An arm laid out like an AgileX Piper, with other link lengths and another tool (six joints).
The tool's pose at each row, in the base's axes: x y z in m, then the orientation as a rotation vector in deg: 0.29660, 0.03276, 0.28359, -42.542, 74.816, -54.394; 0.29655, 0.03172, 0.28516, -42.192, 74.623, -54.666; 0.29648, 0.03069, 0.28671, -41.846, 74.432, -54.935; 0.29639, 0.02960, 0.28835, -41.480, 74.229, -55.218; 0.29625, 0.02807, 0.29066, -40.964, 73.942, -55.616; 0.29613, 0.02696, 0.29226, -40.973, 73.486, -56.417; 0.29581, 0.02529, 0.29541, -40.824, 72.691, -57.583
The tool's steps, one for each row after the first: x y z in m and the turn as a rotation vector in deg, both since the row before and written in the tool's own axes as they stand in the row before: 0.00022, -0.00186, 0.00024, 0.425, 0.051, 0.004; 0.00022, -0.00184, 0.00023, 0.420, 0.051, 0.003; 0.00023, -0.00194, 0.00024, 0.444, 0.053, 0.004; 0.00032, -0.00273, 0.00034, 0.626, 0.075, 0.005; 0.00027, -0.00192, 0.00024, 0.539, 0.000, -0.602; 0.00011, -0.00356, 0.00038, 0.950, -0.059, -0.797
